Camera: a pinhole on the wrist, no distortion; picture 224 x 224 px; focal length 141.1 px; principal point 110.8 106.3 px. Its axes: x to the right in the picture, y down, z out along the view. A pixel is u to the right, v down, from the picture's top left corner.
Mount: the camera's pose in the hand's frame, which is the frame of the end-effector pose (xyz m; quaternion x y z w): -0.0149 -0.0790 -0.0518 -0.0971 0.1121 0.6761 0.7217
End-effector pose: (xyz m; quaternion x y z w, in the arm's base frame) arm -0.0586 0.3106 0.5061 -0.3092 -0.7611 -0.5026 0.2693
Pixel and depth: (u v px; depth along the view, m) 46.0 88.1 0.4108
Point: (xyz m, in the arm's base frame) -0.2295 0.6436 0.3105
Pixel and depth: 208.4 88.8 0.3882
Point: 0.0899 0.6337 0.6382
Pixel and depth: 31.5 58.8 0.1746
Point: -0.1945 0.4145 0.4119
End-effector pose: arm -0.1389 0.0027 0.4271 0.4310 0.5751 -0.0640 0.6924
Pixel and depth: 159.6 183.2 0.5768
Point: 0.2677 -0.2307 0.8242
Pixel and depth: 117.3 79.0 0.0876
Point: -0.1443 -0.0473 0.3954
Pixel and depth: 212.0 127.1 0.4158
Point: 0.2315 0.0159 0.6303
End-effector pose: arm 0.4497 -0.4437 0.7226 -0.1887 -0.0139 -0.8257 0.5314
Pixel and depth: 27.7 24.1 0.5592
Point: 0.2864 -0.4735 1.4020
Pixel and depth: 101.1 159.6 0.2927
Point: 0.5575 -0.2863 0.9036
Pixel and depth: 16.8 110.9 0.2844
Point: 0.3858 -0.2819 1.0011
